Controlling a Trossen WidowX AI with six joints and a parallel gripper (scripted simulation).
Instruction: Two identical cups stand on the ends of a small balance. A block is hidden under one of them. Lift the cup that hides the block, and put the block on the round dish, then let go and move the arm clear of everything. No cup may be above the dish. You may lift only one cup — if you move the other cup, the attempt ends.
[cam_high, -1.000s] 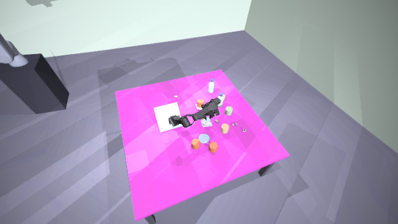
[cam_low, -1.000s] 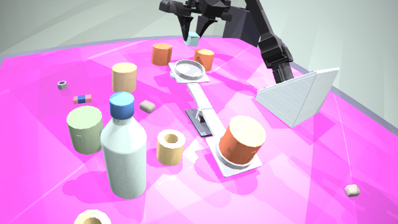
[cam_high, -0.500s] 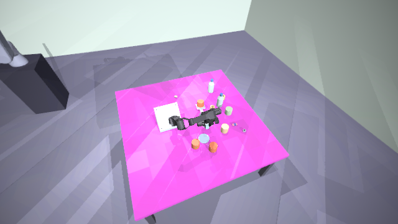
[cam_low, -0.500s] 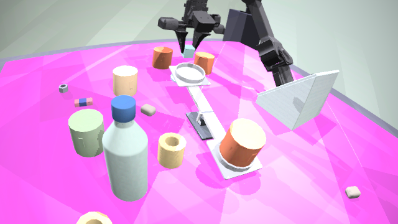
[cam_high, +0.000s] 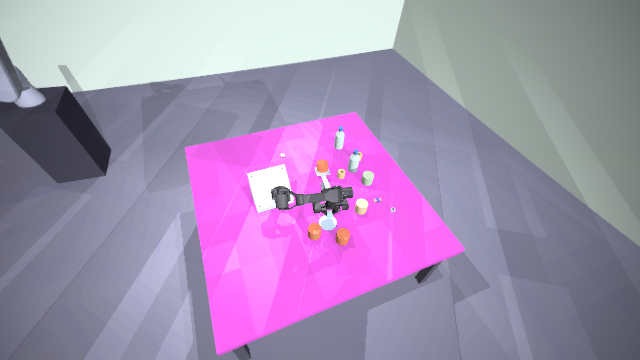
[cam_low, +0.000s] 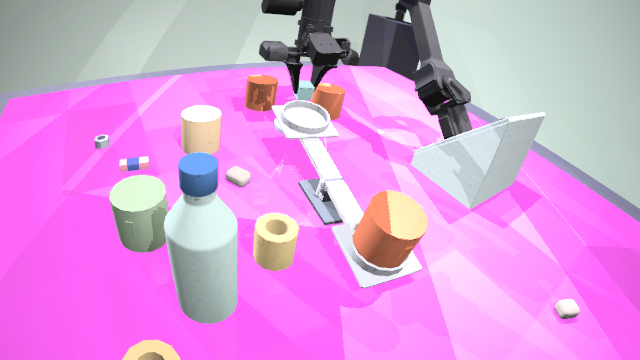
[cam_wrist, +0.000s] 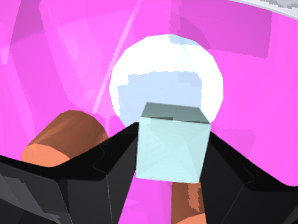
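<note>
My gripper tip is 70 mm above the round dish. The rest, counted from my gripper tip: orange cup (100 mm behind, 70 mm to the right, 40 mm below); light blue block (10 mm above); tan cup (210 mm ahead, 50 mm to the left, 40 mm below).
</note>
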